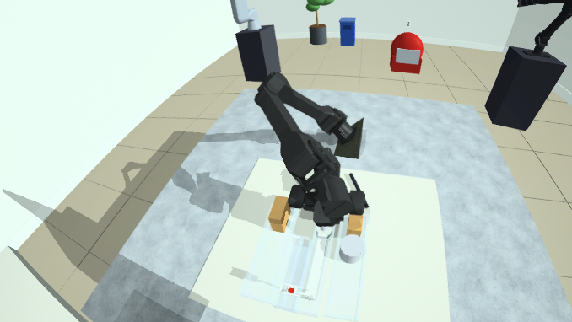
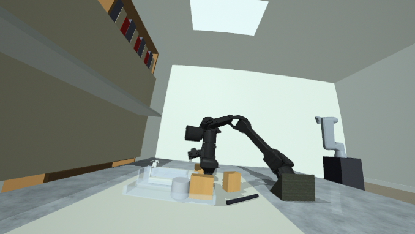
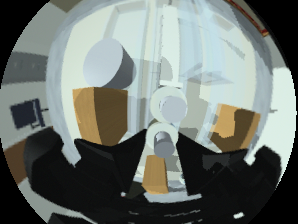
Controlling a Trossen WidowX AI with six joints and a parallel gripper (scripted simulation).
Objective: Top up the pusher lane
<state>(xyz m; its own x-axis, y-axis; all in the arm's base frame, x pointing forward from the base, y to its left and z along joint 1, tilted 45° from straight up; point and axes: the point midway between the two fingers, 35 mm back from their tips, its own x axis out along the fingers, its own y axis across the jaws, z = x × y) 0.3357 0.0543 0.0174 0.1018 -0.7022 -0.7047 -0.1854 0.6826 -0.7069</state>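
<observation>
Now: the black rod 140 mm behind my gripper tip, 60 mm to the left of it and 20 mm below it. Also, from my gripper tip: red dot: 230 mm ahead, 40 mm above; then clear pusher lane: 150 mm ahead, 10 mm below.
</observation>
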